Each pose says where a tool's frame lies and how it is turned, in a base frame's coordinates. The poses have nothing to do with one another.
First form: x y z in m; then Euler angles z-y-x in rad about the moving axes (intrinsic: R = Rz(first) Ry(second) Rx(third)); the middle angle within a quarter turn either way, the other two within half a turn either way.
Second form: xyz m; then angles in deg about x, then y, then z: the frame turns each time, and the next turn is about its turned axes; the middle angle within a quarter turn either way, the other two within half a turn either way. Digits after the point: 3 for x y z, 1 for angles.
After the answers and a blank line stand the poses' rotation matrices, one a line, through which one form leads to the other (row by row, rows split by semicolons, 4 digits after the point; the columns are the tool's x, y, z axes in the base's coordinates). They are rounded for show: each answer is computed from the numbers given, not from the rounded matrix.
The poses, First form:
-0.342 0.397 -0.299 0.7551 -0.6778 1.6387
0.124 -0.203 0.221 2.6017 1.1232 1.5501
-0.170 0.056 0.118 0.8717 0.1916 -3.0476
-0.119 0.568 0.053 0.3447 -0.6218 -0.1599
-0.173 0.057 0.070 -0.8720 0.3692 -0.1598
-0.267 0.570 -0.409 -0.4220 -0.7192 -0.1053
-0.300 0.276 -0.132 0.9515 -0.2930 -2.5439
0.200 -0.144 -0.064 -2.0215 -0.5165 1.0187
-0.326 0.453 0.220 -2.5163 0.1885 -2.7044
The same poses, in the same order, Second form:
-0.342 0.397 -0.299 94.3 45.6 35.8
0.124 -0.203 0.221 -89.4 29.9 115.3
-0.170 0.056 0.118 175.0 -11.2 -49.9
-0.119 0.568 0.053 3.2 -36.5 17.8
-0.173 0.057 0.070 10.5 20.5 -50.2
-0.267 0.570 -0.409 -26.0 -33.7 -34.4
-0.300 0.276 -0.132 -146.6 -18.6 -54.1
0.200 -0.144 -0.064 -52.9 -40.8 -120.0
-0.326 0.453 0.220 164.7 22.7 149.7

0.5672 -0.4091 0.7148; 0.5339 -0.4782 -0.6974; 0.6271 0.7772 -0.0529
-0.3712 -0.7837 0.4979; 0.2225 0.4456 0.8672; -0.9015 0.4327 0.0090
0.6318 0.7505 -0.1938; 0.7514 -0.6544 -0.0847; -0.1904 -0.0921 -0.9774
0.7650 -0.2463 -0.5950; 0.2747 0.9605 -0.0445; 0.5825 -0.1294 0.8025
0.5999 0.7189 0.3510; -0.7140 0.6791 -0.1704; -0.3609 -0.1484 0.9207
0.6863 0.4705 -0.5546; -0.3081 0.8789 0.3642; 0.6588 -0.0791 0.7482
0.5557 0.7675 -0.3196; 0.7796 -0.3475 0.5211; 0.2888 -0.5388 -0.7914
-0.3788 0.6553 -0.6536; -0.7827 0.1500 0.6040; 0.4938 0.7404 0.4561
-0.7964 -0.4660 0.3855; -0.5750 0.7810 -0.2439; -0.1874 -0.4159 -0.8899

